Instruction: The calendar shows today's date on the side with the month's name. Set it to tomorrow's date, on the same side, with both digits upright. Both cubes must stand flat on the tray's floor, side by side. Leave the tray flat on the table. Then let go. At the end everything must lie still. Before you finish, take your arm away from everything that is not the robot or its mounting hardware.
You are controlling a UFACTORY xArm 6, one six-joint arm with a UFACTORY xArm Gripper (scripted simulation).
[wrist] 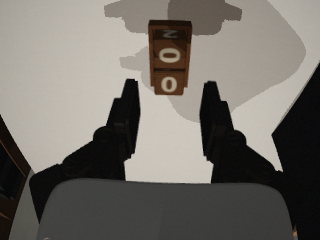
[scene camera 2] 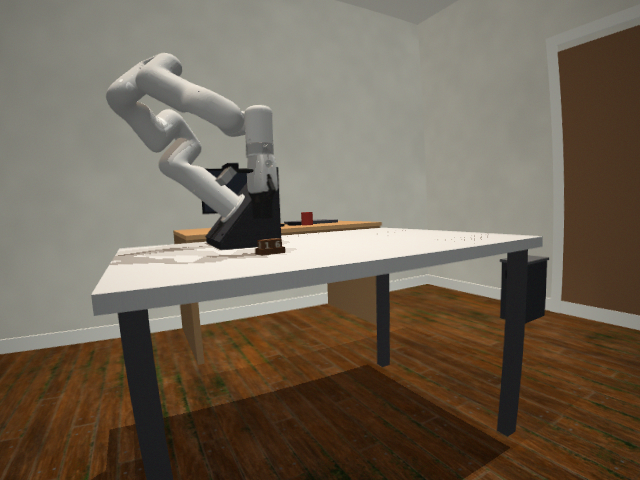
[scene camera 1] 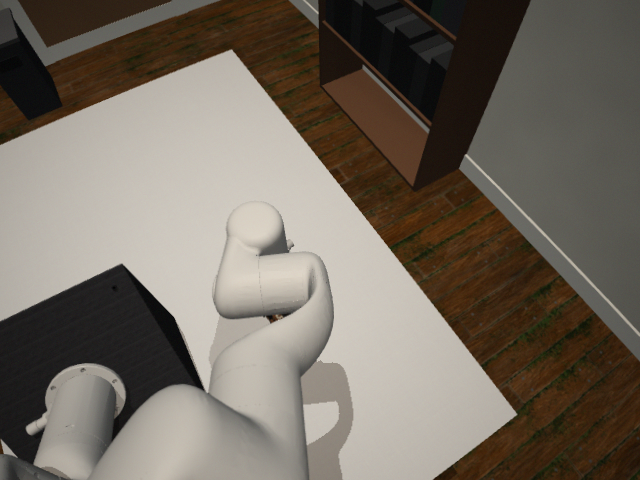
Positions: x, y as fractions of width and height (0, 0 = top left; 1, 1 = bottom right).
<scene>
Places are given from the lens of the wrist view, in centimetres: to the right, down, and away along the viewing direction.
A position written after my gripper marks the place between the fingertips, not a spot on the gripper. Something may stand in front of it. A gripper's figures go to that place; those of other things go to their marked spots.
my gripper (wrist: 0.53, 0.40): 1, -2, 14
brown tray (wrist: 0.48, 0.10): -1, -9, 19
</scene>
